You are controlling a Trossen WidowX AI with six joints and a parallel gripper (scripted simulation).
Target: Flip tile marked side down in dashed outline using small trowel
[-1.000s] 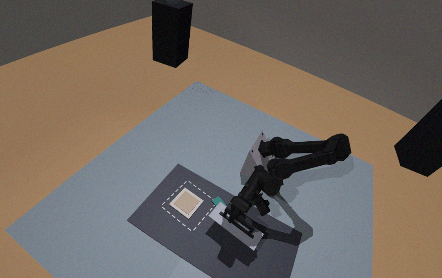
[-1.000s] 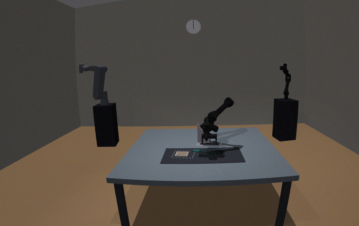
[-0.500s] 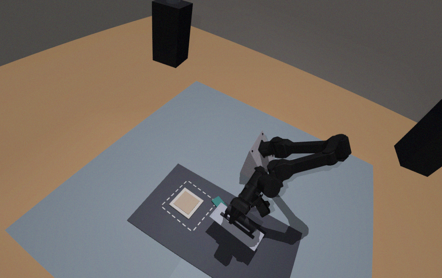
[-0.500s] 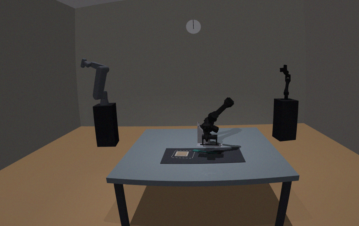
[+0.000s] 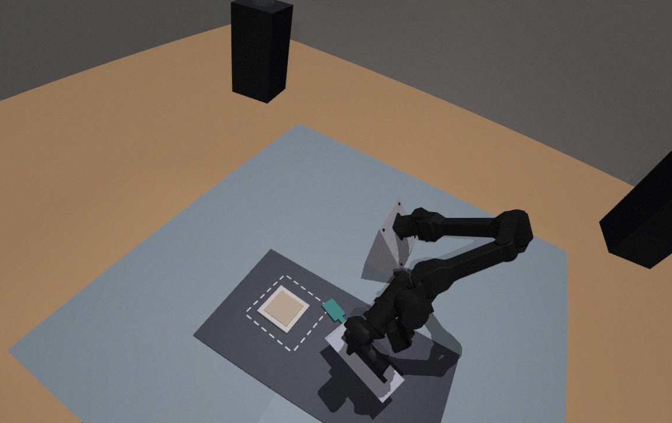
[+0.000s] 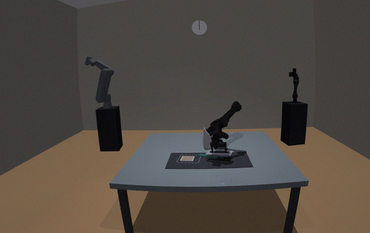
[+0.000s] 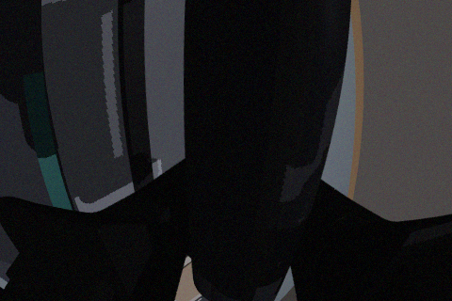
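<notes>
Now: gripper tip 120 mm above the dark mat, 40 mm to the left of it and 40 mm past it. From my gripper tip the other things lie so: square tile 210 mm to the right, 100 mm below, 80 mm behind; then teal trowel 120 mm behind, 100 mm below, 30 mm to the right.
</notes>
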